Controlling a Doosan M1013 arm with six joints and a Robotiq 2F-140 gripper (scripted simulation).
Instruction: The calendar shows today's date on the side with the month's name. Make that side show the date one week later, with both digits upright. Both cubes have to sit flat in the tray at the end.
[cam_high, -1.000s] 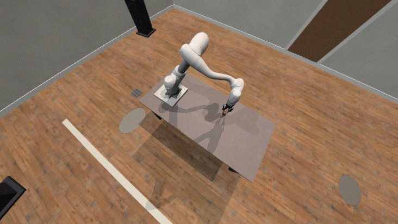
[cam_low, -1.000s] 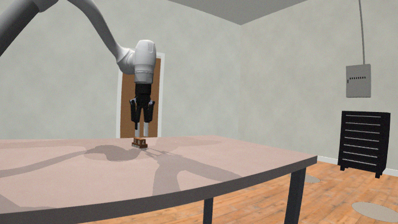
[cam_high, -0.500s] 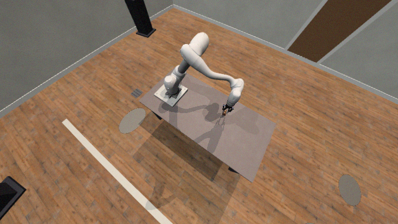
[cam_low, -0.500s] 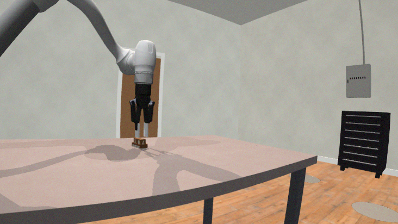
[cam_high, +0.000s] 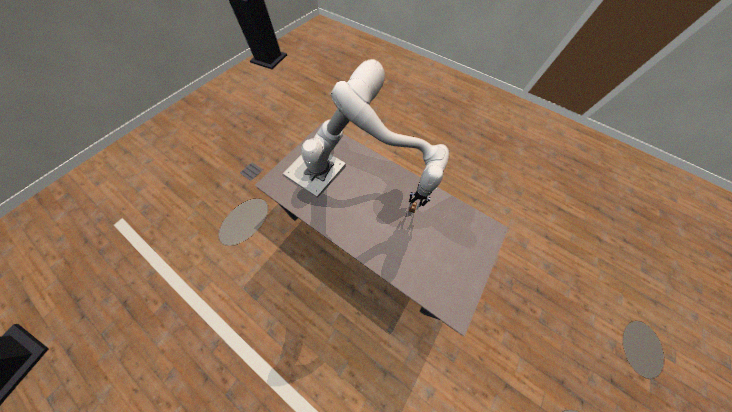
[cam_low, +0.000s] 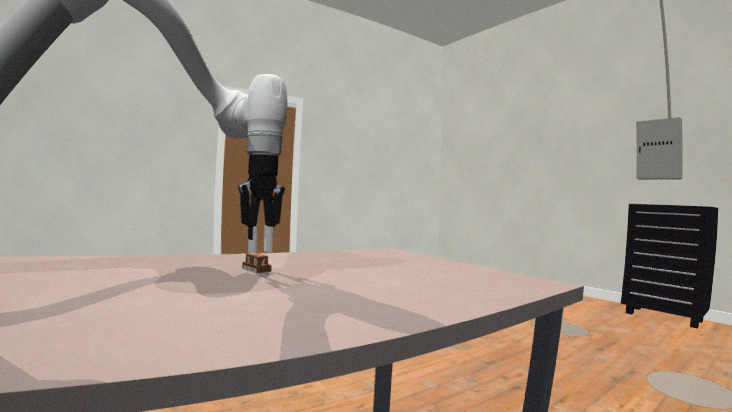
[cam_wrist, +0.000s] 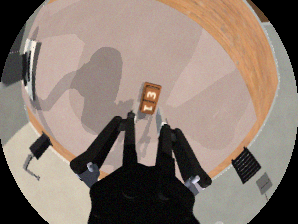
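Now: the wooden tray 2 cm to the left of my hand and 7 cm below it.
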